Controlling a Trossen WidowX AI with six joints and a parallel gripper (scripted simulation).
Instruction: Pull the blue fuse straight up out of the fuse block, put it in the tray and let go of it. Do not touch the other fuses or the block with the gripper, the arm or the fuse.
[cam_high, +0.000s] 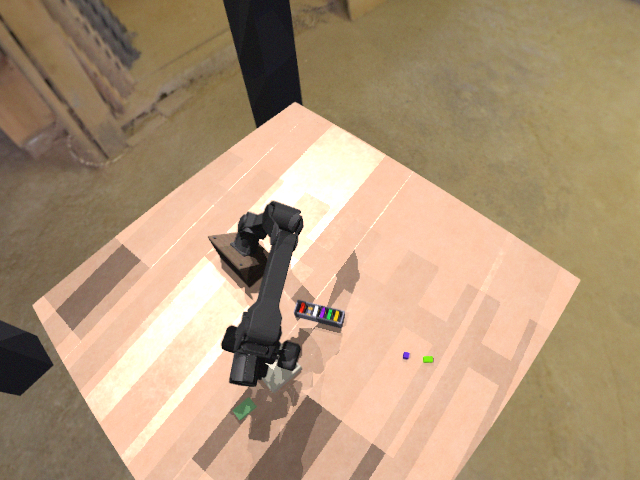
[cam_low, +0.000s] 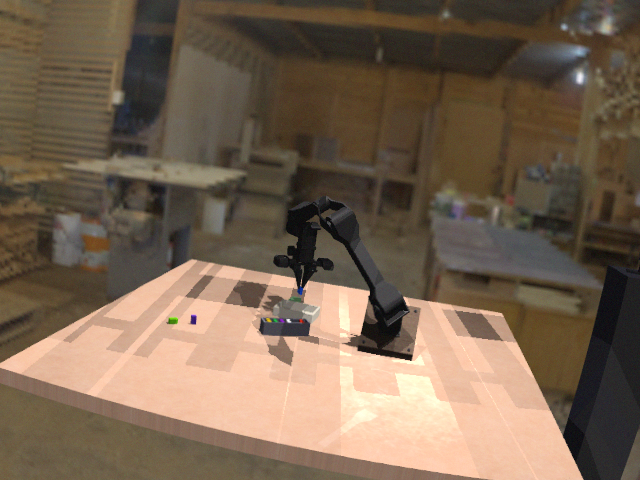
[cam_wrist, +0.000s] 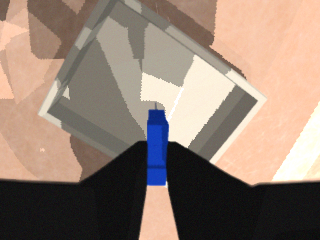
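Right now the blue fuse is 1 cm below my gripper tip. Round my gripper tip: white tray (9 cm below); then red fuse (17 cm to the left, 7 cm below, 4 cm behind); then white fuse (18 cm to the left, 7 cm below).
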